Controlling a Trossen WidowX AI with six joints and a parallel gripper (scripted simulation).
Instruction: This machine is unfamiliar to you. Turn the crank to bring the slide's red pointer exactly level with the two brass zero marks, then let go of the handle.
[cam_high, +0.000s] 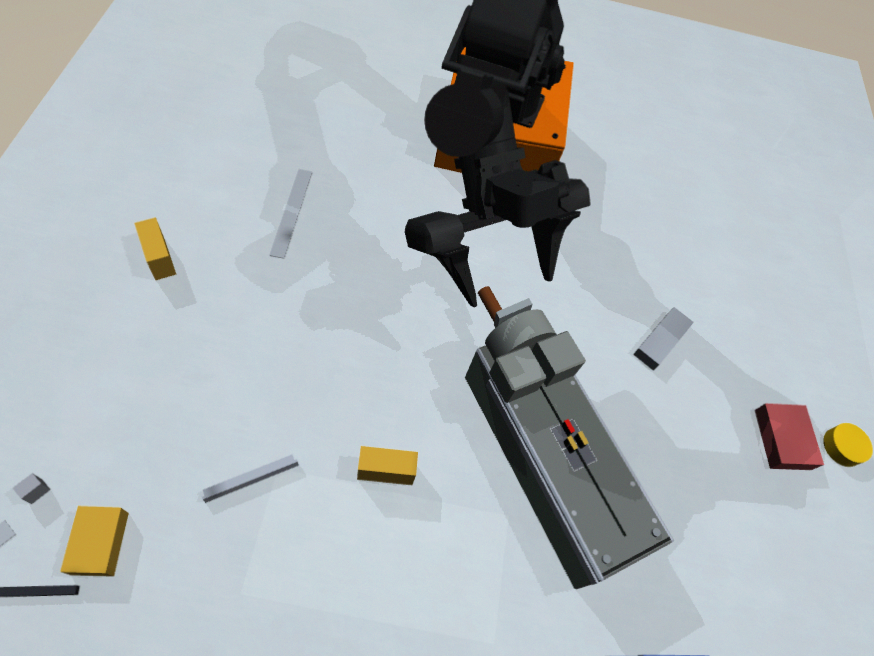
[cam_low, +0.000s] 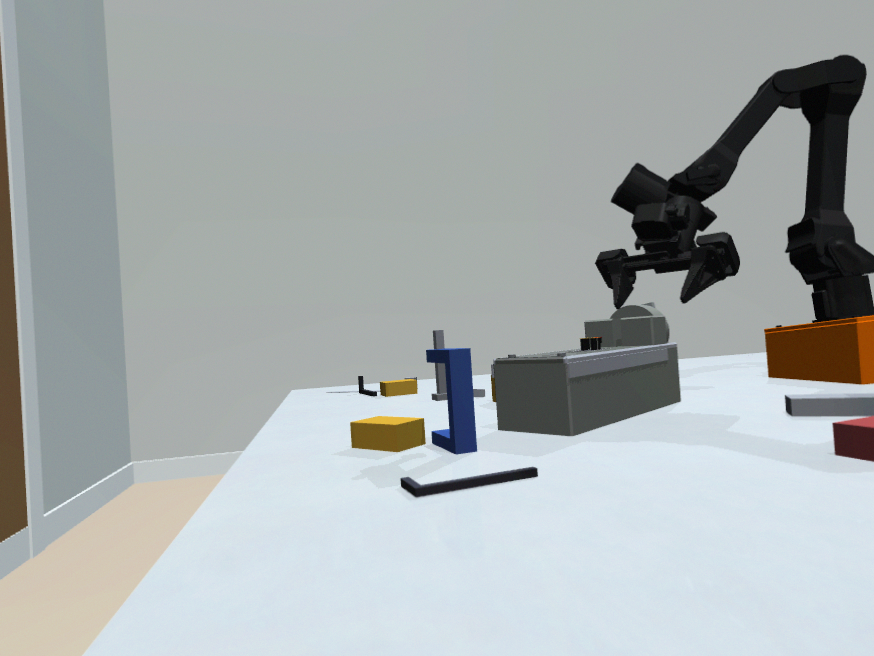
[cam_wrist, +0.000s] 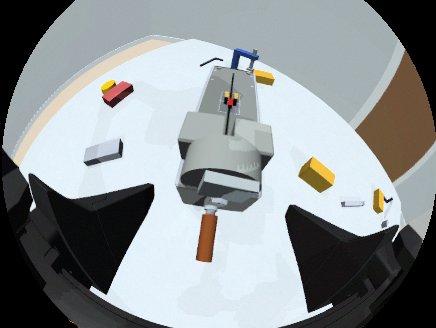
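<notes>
The brown handle is 70 mm below my gripper tip, 20 mm behind it and 10 mm to the right of it. From my gripper tip the other things lie so: red pointer (100 mm to the left, 100 mm ahead, 40 mm below); grey block (210 mm to the left, 120 mm below, 110 mm behind); blue clamp (280 mm ahead, 260 mm to the left, 70 mm below).
</notes>
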